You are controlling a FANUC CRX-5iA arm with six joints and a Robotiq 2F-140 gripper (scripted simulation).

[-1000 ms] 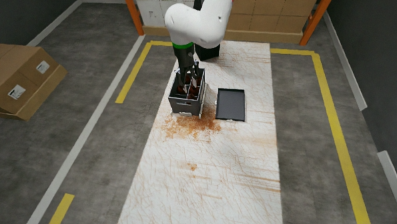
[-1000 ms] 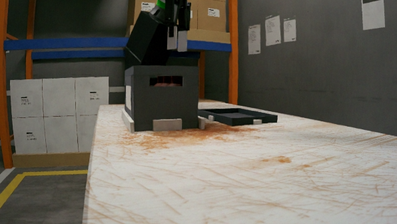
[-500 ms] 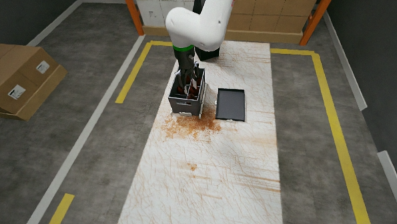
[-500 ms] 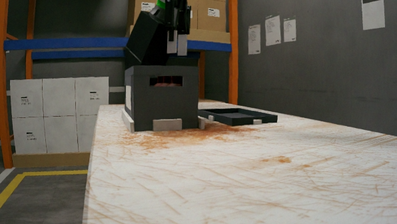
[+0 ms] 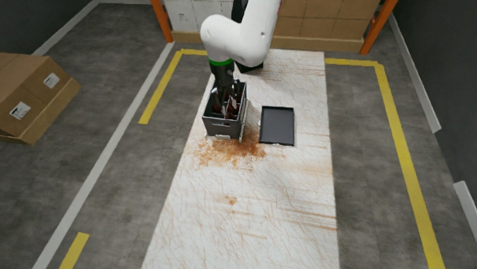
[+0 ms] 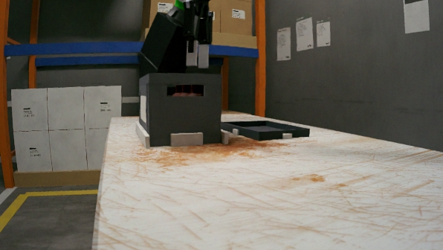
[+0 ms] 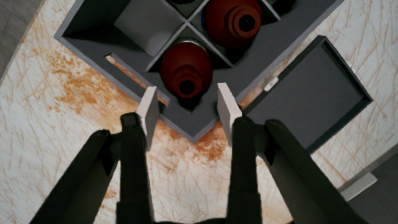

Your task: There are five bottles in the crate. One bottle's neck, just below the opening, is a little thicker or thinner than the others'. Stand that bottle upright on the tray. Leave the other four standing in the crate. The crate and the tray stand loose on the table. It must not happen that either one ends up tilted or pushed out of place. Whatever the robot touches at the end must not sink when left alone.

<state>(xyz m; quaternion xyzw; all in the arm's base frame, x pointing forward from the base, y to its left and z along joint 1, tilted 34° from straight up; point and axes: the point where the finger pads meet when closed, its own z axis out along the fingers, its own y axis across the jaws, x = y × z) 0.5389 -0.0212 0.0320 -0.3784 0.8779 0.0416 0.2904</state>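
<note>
My gripper is now 90 mm past the grey crate, 50 mm to the left of it and 140 mm above it. Also, from my hand: dark tray 100 mm behind, 240 mm to the left, 210 mm below.
</note>
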